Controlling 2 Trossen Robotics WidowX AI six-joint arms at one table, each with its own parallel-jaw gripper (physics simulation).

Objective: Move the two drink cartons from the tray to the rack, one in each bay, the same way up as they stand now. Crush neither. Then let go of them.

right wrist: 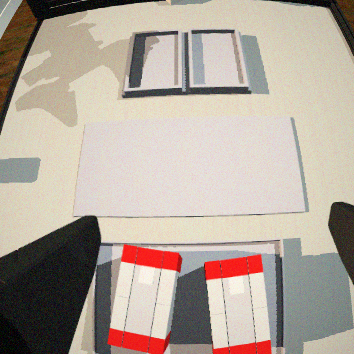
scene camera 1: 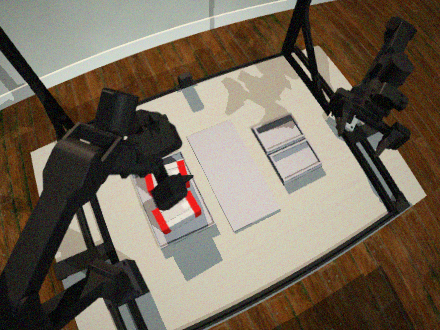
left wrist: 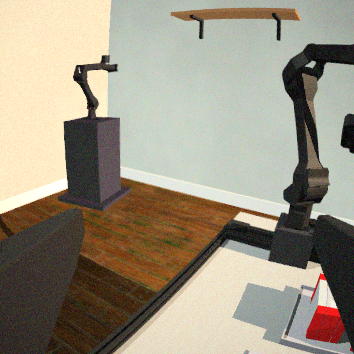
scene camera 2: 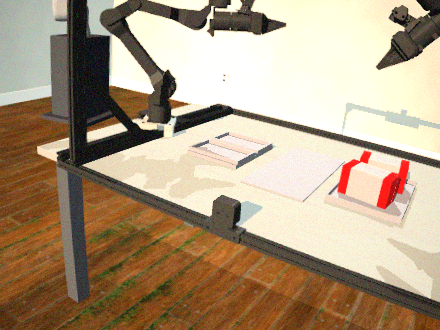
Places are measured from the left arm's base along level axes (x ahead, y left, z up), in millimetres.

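Pixels of known places: left gripper, fingertip midpoint: (scene camera 1: pixel 358 146) (left wrist: pixel 203 225) (scene camera 2: pixel 284 24); right gripper, fingertip midpoint: (right wrist: pixel 218 222) (scene camera 1: pixel 182 158) (scene camera 2: pixel 380 67); left arm's base at its link origin: (scene camera 2: pixel 158 120); right arm's base at its link origin: (scene camera 1: pixel 117 284) (left wrist: pixel 296 223).
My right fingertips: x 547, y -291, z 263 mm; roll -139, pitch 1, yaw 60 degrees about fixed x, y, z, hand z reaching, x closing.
Observation:
Ahead of a thing's pixels: the offset from my right fingertips to its top centre. "*": to the spot under its first point. Level surfaces: height alone.
Two white cartons with red ends lie side by side, slightly angled, in the tray @(dx +34, dy -46, dz -283 mm) (scene camera 1: pixel 200 230) (scene camera 2: pixel 361 211) (right wrist: pixel 190 295). One carton @(dx -1, dy -81, dz -225 mm) (scene camera 2: pixel 367 182) (right wrist: pixel 142 300) is at the left in the right wrist view; the other carton @(dx +65, dy +3, dz -225 mm) (scene camera 1: pixel 181 212) (left wrist: pixel 324 325) (right wrist: pixel 237 306) is at the right there. The two-bay rack @(dx -316, dy +167, dz -279 mm) (scene camera 1: pixel 286 146) (scene camera 2: pixel 215 159) (right wrist: pixel 185 62) has both bays empty. My right gripper (scene camera 2: pixel 380 67) (right wrist: pixel 218 222) is open above the tray and partly hides the cartons in scene camera 1. My left gripper (scene camera 2: pixel 284 24) (left wrist: pixel 203 225) is open, raised beyond the rack, away from the cartons.
A flat pale board @(dz -295 mm) (scene camera 1: pixel 234 175) (scene camera 2: pixel 295 175) (right wrist: pixel 190 167) lies between tray and rack. A small black block @(* dx -324, dy -248, dz -254 mm) (scene camera 1: pixel 185 80) (scene camera 2: pixel 226 212) is on the table's edge. Dark frame rails border the table, with posts at its corners.

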